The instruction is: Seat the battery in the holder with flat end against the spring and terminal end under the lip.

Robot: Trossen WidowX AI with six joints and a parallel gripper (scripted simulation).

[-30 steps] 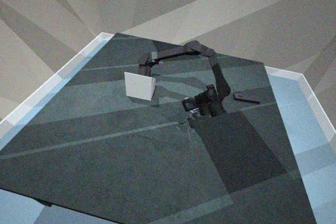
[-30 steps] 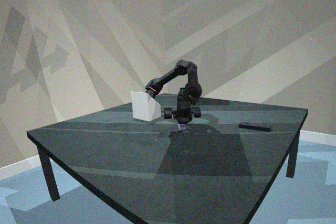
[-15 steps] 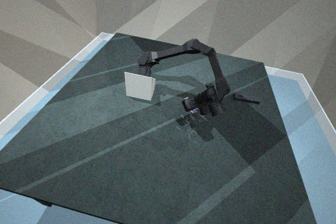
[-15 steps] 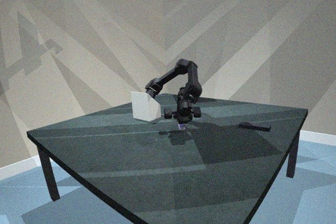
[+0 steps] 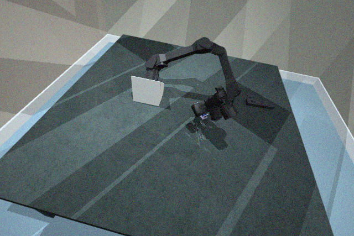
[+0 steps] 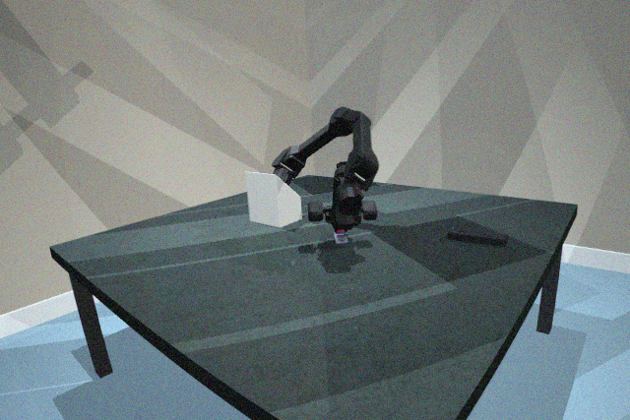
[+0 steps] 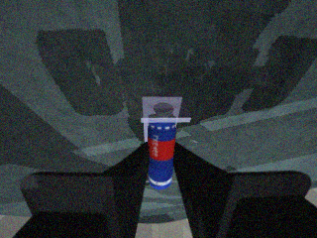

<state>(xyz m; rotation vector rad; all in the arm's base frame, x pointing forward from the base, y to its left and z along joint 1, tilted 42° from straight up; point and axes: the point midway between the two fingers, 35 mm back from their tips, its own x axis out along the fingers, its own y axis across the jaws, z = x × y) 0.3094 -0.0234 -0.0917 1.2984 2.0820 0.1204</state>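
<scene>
Right now the battery is 1 cm above my gripper tip. The rest, counted from my gripper tip: spring 3 cm to the right, 2 cm ahead, 1 cm below.
</scene>
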